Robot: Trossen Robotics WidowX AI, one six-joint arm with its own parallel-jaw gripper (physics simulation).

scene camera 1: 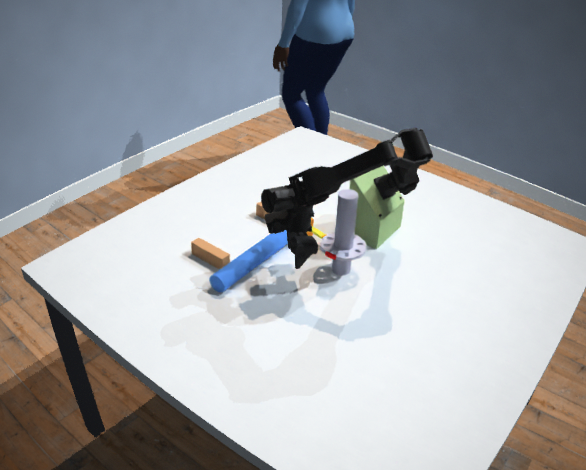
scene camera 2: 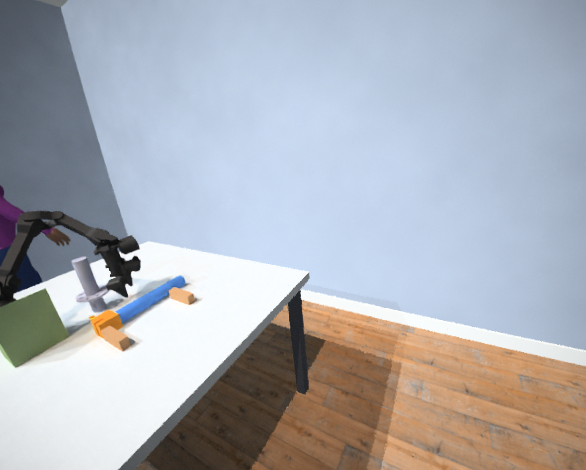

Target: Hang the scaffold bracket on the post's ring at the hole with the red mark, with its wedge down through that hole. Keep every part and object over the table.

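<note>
The bracket is a blue tube (scene camera 1: pixel 250 261) (scene camera 2: pixel 150 301) with an orange head (scene camera 2: pixel 108 322) and a yellow wedge (scene camera 1: pixel 318 232). It lies along the table, its head mostly hidden behind my arm in scene camera 1. The grey post (scene camera 1: pixel 346 217) (scene camera 2: pixel 85 277) stands upright beside it and carries a ring with holes (scene camera 1: pixel 359 250) (scene camera 2: pixel 82 298). A red mark (scene camera 1: pixel 330 255) is on the ring's near left side in scene camera 1. My gripper (scene camera 1: pixel 301 259) (scene camera 2: pixel 121 289) is open and empty, pointing down above the table between the tube and the post.
One wooden block (scene camera 1: pixel 210 253) (scene camera 2: pixel 181 295) lies near the tube's free end, another (scene camera 1: pixel 259 210) (scene camera 2: pixel 115 338) by the orange head. A green slanted block (scene camera 1: pixel 380 220) (scene camera 2: pixel 32 327) stands behind the post in scene camera 1. A person (scene camera 1: pixel 320 60) stands beyond the table (scene camera 1: pixel 425 350).
</note>
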